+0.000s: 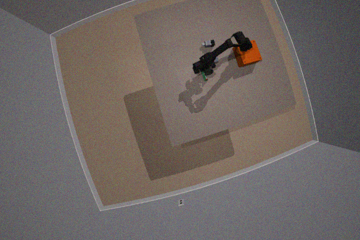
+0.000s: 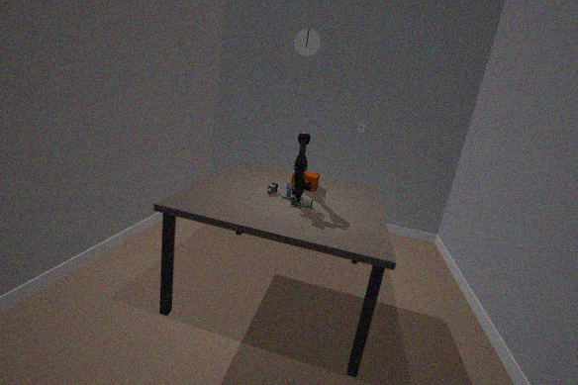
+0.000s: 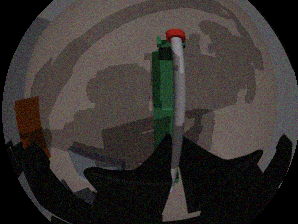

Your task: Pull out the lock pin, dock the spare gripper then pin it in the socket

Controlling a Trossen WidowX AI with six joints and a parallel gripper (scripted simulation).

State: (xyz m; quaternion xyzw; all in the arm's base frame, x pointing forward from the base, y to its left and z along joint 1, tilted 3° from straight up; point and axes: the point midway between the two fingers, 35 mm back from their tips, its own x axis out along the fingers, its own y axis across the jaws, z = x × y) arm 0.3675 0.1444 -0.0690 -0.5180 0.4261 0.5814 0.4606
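My gripper tip is now 2 cm to the right of the green strip and 1 cm past it. From my gripper tip the other things lie so: spare gripper (24 cm to the right, 8 cm behind); grey mount (10 cm to the right, 9 cm behind, 3 cm above).
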